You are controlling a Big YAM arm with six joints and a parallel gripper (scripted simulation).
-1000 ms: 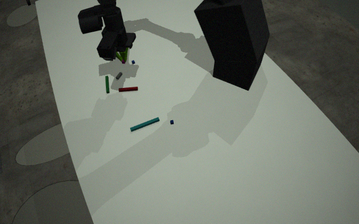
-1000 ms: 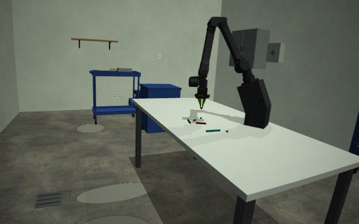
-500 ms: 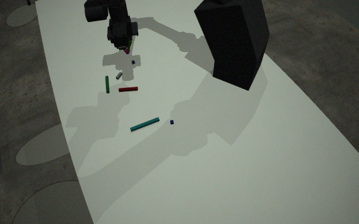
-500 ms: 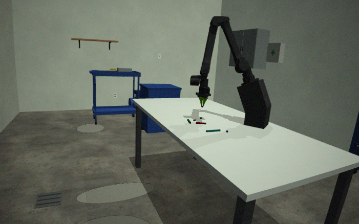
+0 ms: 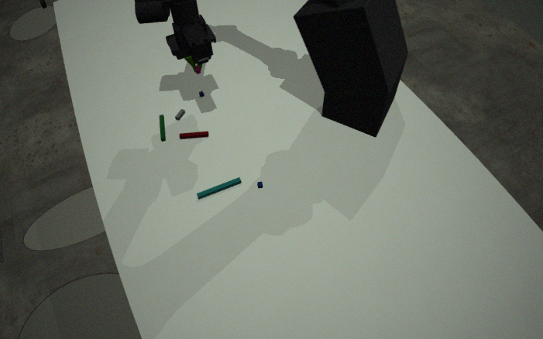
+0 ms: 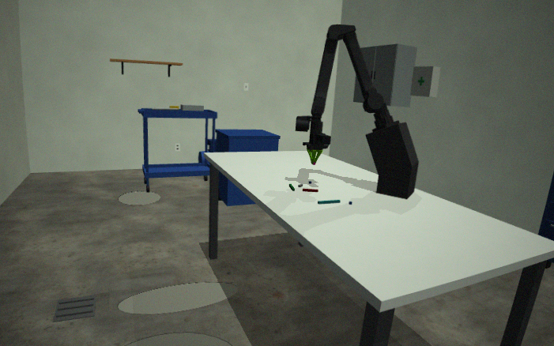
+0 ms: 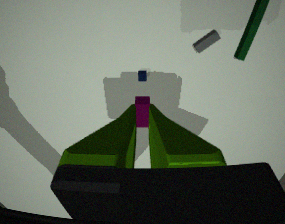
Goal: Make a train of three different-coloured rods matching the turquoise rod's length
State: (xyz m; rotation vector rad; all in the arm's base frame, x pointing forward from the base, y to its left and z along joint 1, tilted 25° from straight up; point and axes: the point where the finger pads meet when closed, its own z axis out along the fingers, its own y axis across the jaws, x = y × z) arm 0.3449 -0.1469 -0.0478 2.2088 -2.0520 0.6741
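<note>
Right now my hand is 110 mm above the grey rod, 70 mm short of it and 30 mm to the right of it. The rest, counted from my hand: green rod: 130 mm ahead, 110 mm below, 50 mm to the left; magenta rod: 10 mm below; red rod: 110 mm to the left, 110 mm below, 60 mm ahead.
</note>
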